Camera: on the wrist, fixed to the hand. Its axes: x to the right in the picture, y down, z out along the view.
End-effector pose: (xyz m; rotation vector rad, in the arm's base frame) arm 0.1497 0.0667 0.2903 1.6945 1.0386 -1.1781
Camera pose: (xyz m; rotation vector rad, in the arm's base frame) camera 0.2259 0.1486 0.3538 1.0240 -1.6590 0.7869
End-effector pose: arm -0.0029 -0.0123 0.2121 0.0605 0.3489 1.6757
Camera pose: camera -0.0773 -0.0676 0.1231 -0.4879 0.0990 -1.5297
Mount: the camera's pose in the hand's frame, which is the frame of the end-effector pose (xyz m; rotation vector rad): -0.0292 0.0533 -0.1133 0.0714 -0.1994 3.0324
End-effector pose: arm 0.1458 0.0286 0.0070 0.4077 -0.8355 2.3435
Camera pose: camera 0.1251 0.0569 -0.1167 0.5012 0.3503 -0.7194
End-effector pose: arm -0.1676 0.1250 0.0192 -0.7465 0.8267 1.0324
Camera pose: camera -0.2512 0.0350 -0.0187 -1.0230 -0.8099 -1.9248
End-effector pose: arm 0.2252 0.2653 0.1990 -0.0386 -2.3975 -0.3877
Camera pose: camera 0.3269 0.2859 0.2749 -2.7210 -0.1725 1.0678
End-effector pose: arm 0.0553 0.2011 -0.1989 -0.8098 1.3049 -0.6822
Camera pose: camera -0.0617 0.2402 -0.2352 1.4131 0.8579 1.6826
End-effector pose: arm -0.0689 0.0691 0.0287 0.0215 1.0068 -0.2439
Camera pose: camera -0.1669 0.1413 -0.0127 1.3834 -0.1275 2.3802
